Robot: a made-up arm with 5 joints. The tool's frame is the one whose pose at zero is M.
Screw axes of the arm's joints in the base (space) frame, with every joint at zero. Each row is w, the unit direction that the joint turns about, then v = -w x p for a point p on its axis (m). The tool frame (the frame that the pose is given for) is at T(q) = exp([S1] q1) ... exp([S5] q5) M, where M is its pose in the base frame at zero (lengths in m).
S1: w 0 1 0 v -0.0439 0 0
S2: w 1 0 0 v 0 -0.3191 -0.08
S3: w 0 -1 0 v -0.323 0 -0.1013
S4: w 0 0 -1 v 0.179 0.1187 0
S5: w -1 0 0 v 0 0.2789 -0.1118
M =
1 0 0 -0.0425
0 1 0 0.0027
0 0 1 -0.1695
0 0 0 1
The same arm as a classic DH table. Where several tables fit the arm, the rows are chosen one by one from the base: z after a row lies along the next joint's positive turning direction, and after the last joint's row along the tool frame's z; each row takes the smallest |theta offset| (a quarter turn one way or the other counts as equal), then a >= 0, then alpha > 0; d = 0 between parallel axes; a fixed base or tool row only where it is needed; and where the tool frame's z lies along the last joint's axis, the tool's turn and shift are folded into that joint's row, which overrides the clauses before.
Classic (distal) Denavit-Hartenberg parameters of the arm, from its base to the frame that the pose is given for. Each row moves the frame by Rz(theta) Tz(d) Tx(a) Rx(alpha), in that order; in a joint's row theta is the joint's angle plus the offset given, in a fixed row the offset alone. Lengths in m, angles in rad.
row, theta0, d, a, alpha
base (fixed), 0, 0.0439, 0, -1.5708
joint 1, 1.5708, 0.08, 0.363, 1.5708
joint 2, 0, 0.1013, 0.0039, 1.5708
joint 3, 1.5708, 0.259, 0.0174, 1.5708
joint 4, -1.5708, -0.0441, 0.0672, 1.5708
joint 5, 0, 0.1612, 0.1145, 1.5708
tool (fixed), -1.5708, 0.1094, 0, 0

